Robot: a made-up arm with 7 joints. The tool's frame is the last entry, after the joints.
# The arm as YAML. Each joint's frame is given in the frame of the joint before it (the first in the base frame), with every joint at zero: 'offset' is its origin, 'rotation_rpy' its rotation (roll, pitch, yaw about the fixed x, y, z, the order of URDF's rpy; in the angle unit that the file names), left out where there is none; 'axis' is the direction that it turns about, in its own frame. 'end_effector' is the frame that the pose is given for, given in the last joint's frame.
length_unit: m
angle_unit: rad
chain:
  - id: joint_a
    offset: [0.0, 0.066, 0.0]
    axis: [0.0, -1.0, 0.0]
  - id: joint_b
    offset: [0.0, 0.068, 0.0]
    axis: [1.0, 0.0, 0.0]
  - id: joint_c
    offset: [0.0, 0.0, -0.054]
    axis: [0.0, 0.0, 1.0]
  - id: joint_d
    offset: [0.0, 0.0, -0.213]
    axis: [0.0, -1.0, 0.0]
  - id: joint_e
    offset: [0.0, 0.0, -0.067]
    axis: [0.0, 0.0, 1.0]
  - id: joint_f
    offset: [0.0, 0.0, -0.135]
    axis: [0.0, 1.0, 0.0]
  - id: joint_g
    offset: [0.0, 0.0, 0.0]
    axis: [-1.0, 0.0, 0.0]
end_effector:
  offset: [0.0, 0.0, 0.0]
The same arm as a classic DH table. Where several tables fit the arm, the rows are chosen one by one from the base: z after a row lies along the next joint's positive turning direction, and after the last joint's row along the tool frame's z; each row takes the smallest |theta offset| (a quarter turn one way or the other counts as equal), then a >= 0, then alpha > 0; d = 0 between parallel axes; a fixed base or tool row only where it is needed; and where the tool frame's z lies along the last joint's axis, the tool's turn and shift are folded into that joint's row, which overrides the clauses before.
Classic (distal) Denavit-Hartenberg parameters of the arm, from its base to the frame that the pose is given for. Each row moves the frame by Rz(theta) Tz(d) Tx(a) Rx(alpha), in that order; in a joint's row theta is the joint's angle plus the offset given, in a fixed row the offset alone. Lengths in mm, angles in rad.
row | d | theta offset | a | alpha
base (fixed) | 0 | 0 | 0 | 1.5708
joint_a | -134 | 1.5708 | 0 | 1.5708
joint_b | 0 | 1.5708 | 0 | 1.5708
joint_c | -267 | 1.5708 | 0 | 1.5708
joint_d | 0 | 0 | 0 | -1.5708
joint_e | -202 | 0 | 0 | -1.5708
joint_f | 0 | -1.5708 | 0 | 1.5708
joint_g | 0 | 1.5708 | 0 | 1.5708
tool (fixed) | 0 | -1.5708 | 0 | 0

